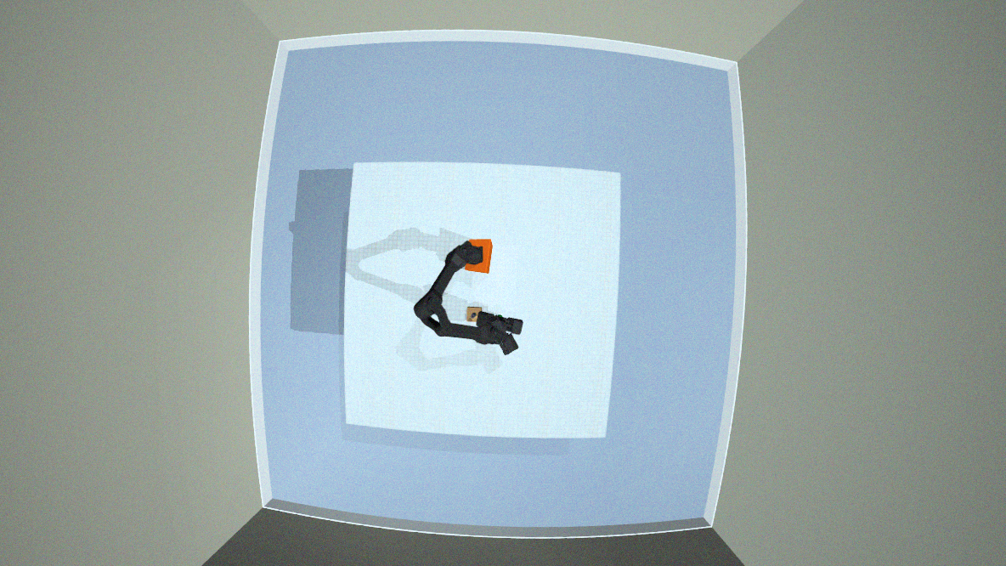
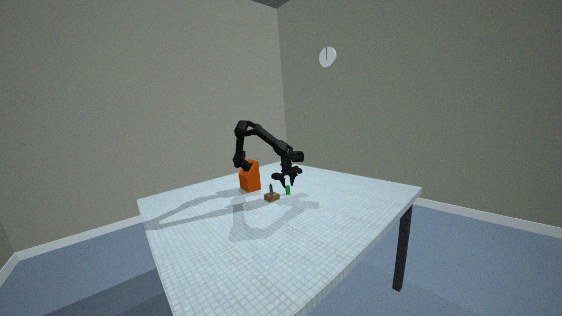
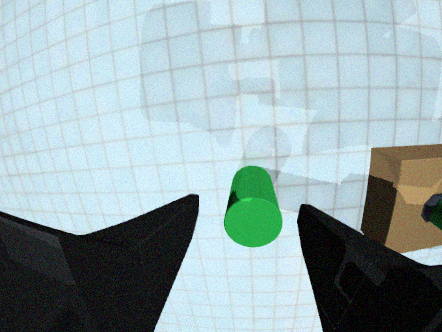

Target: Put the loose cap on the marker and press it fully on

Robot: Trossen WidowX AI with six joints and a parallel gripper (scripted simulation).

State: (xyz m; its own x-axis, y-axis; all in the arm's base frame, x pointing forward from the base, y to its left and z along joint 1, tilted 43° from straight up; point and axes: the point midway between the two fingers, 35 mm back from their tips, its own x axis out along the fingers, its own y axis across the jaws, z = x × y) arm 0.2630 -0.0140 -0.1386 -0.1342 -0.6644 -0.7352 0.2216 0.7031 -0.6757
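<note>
Right now my gripper tip is 1 cm past the green cap and 2 cm above it. Also, from my gripper tip: holder block 2 cm behind, 12 cm to the right, 3 cm below.
</note>
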